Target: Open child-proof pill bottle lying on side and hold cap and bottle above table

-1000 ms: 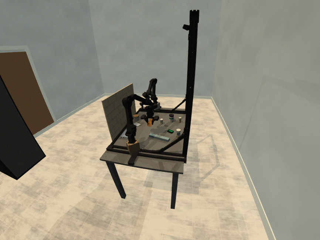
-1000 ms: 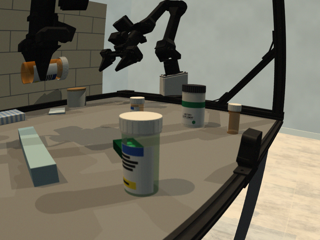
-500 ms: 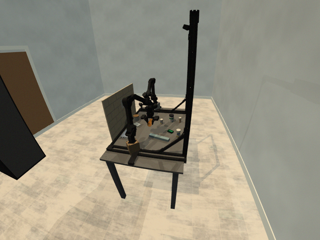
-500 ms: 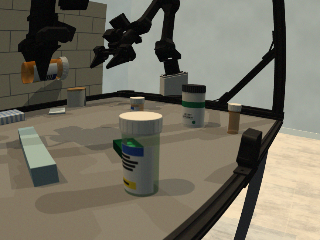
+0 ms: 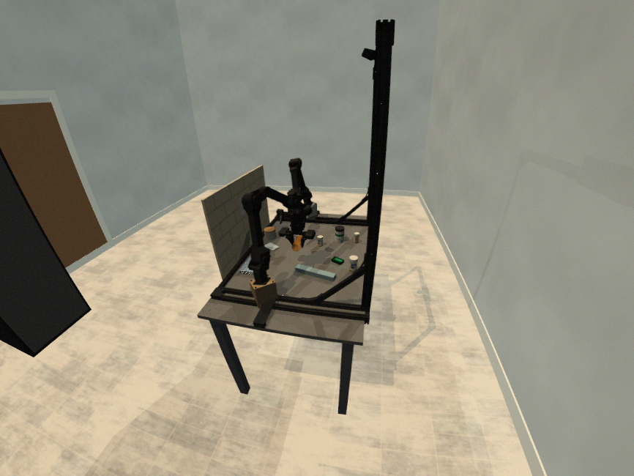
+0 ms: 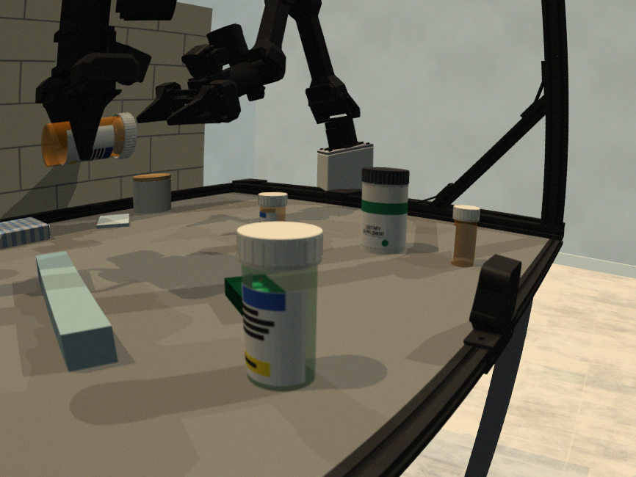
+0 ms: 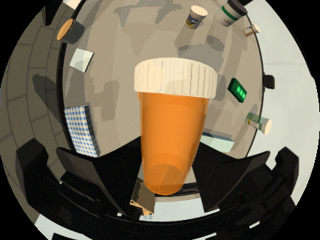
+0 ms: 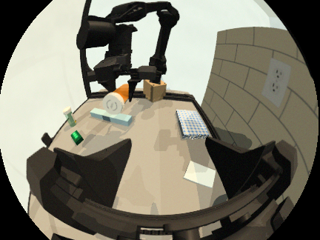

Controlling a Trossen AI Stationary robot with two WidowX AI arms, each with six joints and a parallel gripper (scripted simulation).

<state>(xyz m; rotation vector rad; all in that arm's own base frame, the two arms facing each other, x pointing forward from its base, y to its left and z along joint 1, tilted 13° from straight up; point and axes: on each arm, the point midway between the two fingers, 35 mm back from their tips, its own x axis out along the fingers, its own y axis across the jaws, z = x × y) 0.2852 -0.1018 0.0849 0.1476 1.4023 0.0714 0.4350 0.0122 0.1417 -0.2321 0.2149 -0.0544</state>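
My right gripper is now 15 cm to the right of the white ribbed cap, 11 cm past it and 3 cm above it. From my right hand the other things lie so: brick wall panel: 26 cm ahead, 6 cm to the left, 5 cm above; then cork-lidded jar: 18 cm ahead, 15 cm below, 8 cm to the right; then pale blue block: 28 cm to the left, 21 cm behind, 16 cm below.
My left hand is 6 cm to the left of the white ribbed cap and 1 cm above it. From my left hand the other things lie so: brick wall panel (37 cm ahead, 14 cm to the right, 7 cm above); then cork-lidded jar (28 cm ahead, 29 cm to the right, 12 cm below); then pale blue block (10 cm behind, 7 cm to the left, 14 cm below).
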